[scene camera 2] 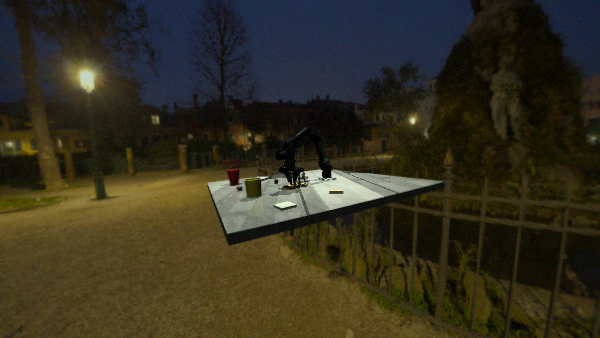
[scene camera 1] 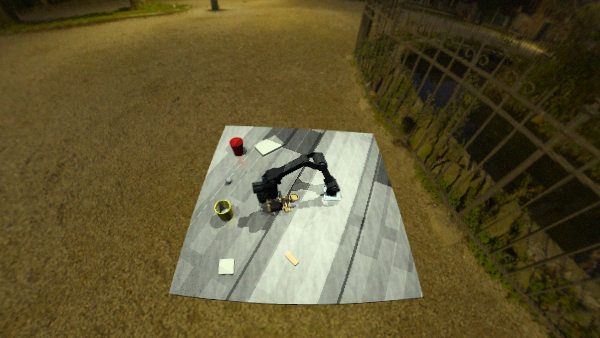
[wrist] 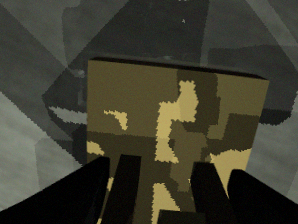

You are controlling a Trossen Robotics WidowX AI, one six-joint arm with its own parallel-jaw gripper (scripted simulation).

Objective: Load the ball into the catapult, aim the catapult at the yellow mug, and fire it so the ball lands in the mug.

In view: the gripper [wrist: 170,173] and a wooden catapult [wrist: 173,134].
